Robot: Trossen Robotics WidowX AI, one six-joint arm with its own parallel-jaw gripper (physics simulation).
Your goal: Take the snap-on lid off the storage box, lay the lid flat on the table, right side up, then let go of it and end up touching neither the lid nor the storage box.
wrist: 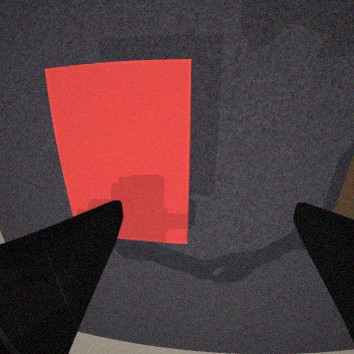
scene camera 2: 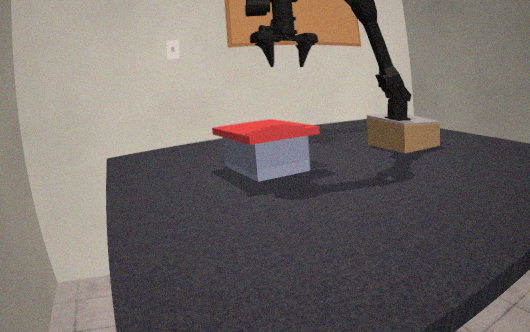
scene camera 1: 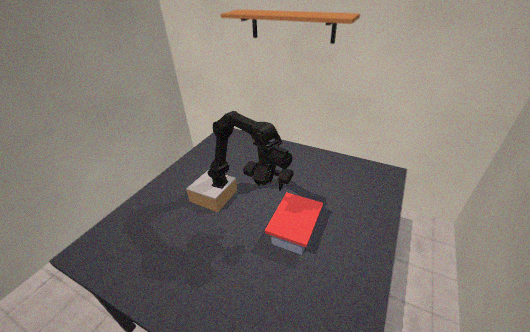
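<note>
The red lid [scene camera 1: 296,220] [scene camera 2: 280,131] [wrist: 120,125] lies flat on top of the storage box, its edges overhanging the walls. The blue-grey storage box [scene camera 1: 288,244] [scene camera 2: 282,157] stands upright on the dark table [scene camera 1: 350,270] [scene camera 2: 225,250]; the lid hides it in the wrist view. My gripper [scene camera 1: 270,185] [scene camera 2: 287,66] [wrist: 208,210] is open and empty, with fingers pointing down. It hangs well above the lid's height and touches neither lid nor box. In the wrist view the left fingertip overlaps the lid's lower part, and the right fingertip is beyond the lid's right edge.
The arm stands on a wooden block [scene camera 1: 202,200] [scene camera 2: 387,136] [wrist: 347,195] with a pale top, beside the storage box. An orange-brown shelf [scene camera 1: 290,16] is on the wall, high above the table. A white wall plate [scene camera 2: 172,49] shows in scene camera 2.
</note>
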